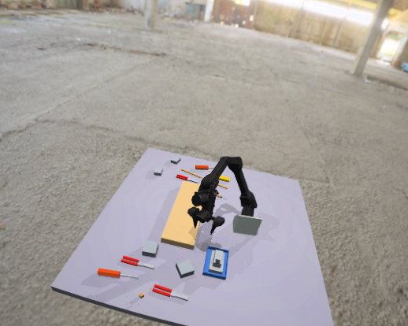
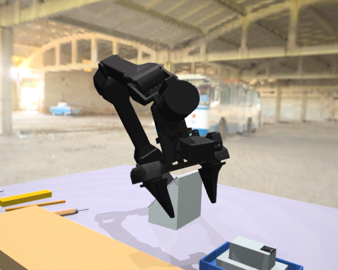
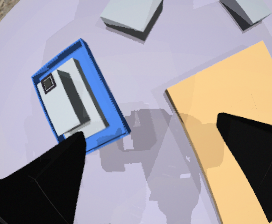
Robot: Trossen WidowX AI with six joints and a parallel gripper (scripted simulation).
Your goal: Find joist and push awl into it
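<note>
Right now the wooden-handled awl is 11 cm behind my gripper tip, 45 cm to the right of it and 13 cm below it. Also, from my gripper tip: grey stud finder 10 cm behind, 10 cm to the left, 9 cm below; then blue tray 10 cm behind, 8 cm to the left, 13 cm below; then tan cube 23 cm ahead, 31 cm to the left, 13 cm below.
</note>
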